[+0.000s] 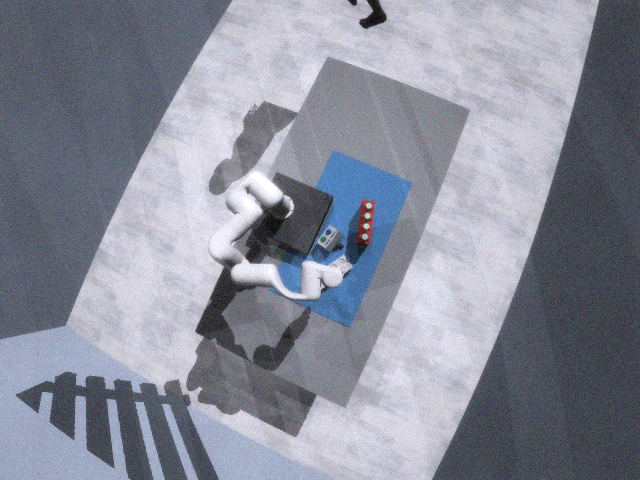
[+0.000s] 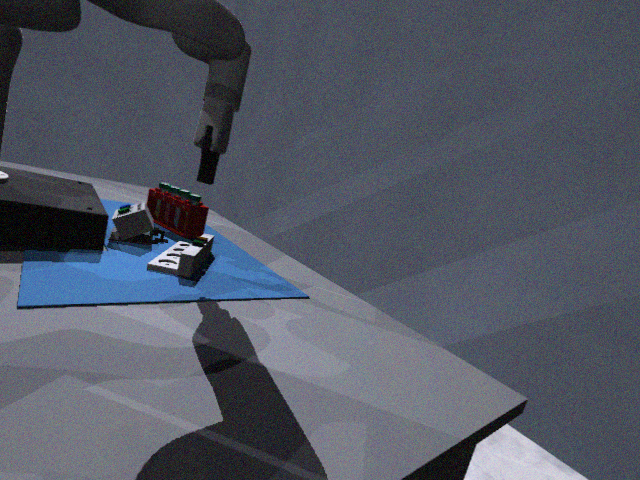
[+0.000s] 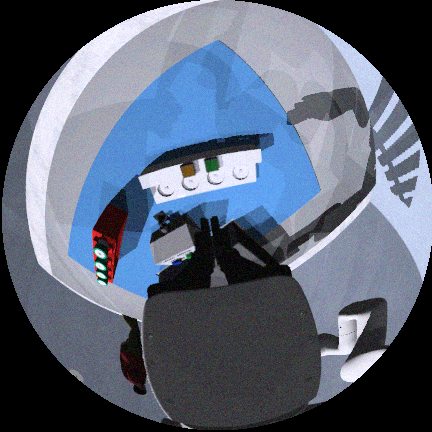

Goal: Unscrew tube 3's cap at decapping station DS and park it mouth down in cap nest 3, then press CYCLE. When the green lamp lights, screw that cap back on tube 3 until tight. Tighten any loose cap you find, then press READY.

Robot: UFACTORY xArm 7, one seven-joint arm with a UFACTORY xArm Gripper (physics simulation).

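Pixels of known places: gripper, fingertip midpoint: (image 2: 204,183) (image 3: 209,227); arm's base, link origin: (image 1: 281,207).
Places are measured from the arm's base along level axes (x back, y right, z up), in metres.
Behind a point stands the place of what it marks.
Observation:
The red rack (image 1: 360,239) (image 2: 181,212) @[x -0.428, y -0.016, z -0.025 m] (image 3: 116,227) @[x -0.436, y 0.041, z -0.024 m] stands on the blue mat with several upright tubes, all with green-rimmed caps; their numbers are too small to read. The white nest block (image 1: 345,262) @[x -0.405, y 0.153, z -0.075 m] (image 2: 169,258) @[x -0.308, y 0.262, z -0.075 m] (image 3: 203,187) @[x -0.328, y 0.210, z -0.074 m] has a row of round nests, and no green cap shows in them. An amber lamp (image 3: 188,170) @[x -0.385, y 0.231, z -0.032 m] and a green lamp (image 3: 212,164) @[x -0.363, y 0.264, z -0.032 m] sit along it; I cannot tell whether either is lit. The grey button box (image 1: 330,238) @[x -0.291, y 0.067, z -0.009 m] (image 2: 135,221) @[x -0.273, y 0.121, z -0.034 m] (image 3: 172,245) @[x -0.310, y 0.081, z -0.020 m] has blue and green buttons and a small black clamp (image 1: 338,247) @[x -0.343, y 0.091, z -0.085 m] beside it. My gripper (image 2: 205,180) @[x -0.362, y 0.236, z 0.096 m] (image 3: 209,227) @[x -0.362, y 0.236, z 0.096 m] is shut, empty and high above the mat.
A large dark box (image 1: 305,211) @[x -0.123, y -0.020, z -0.003 m] (image 2: 51,222) @[x -0.119, y 0.175, z -0.039 m] stands beside the button box, at the arm's base side. The blue mat (image 1: 361,175) @[x -0.329, y -0.326, z -0.086 m] (image 2: 248,289) @[x -0.415, y 0.414, z -0.086 m] (image 3: 200,90) @[x -0.468, y 0.350, z -0.086 m] lies on the grey table (image 1: 382,113) @[x -0.323, y -0.726, z -0.089 m] (image 2: 361,372) @[x -0.428, y 0.715, z -0.089 m]. Part of a person (image 1: 374,18) (image 3: 132,362) shows beyond the table.

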